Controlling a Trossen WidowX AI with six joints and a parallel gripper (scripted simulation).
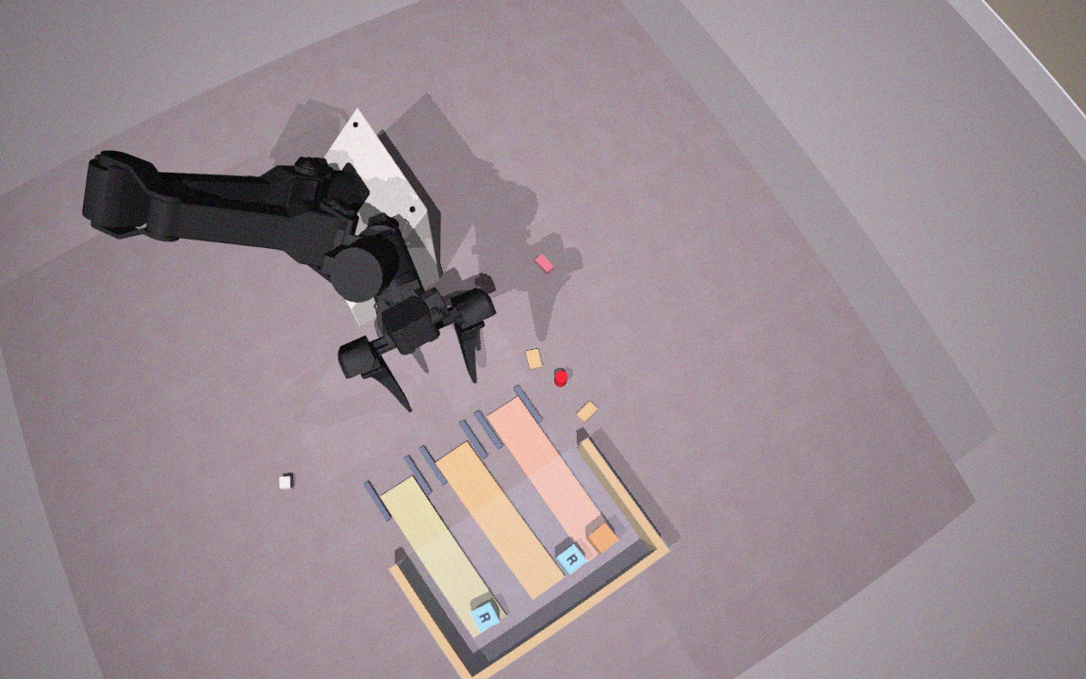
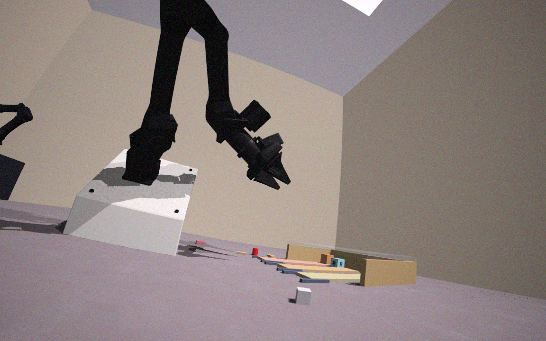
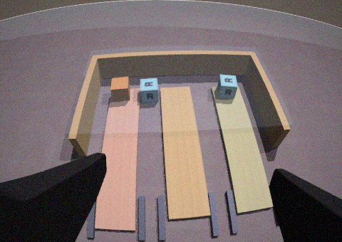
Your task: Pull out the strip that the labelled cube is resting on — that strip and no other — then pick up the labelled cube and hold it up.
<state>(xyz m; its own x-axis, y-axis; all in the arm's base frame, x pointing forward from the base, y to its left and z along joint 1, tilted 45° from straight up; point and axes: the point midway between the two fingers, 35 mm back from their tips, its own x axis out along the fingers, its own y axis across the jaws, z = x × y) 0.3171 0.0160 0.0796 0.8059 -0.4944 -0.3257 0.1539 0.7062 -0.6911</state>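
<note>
The white cube is 7 cm behind my gripper tip, 24 cm to the right of it and 19 cm below it. From my gripper tip the other things lie so: pink block 15 cm behind, 26 cm to the left, 20 cm below; red peg 2 cm ahead, 17 cm to the left, 19 cm below.
</note>
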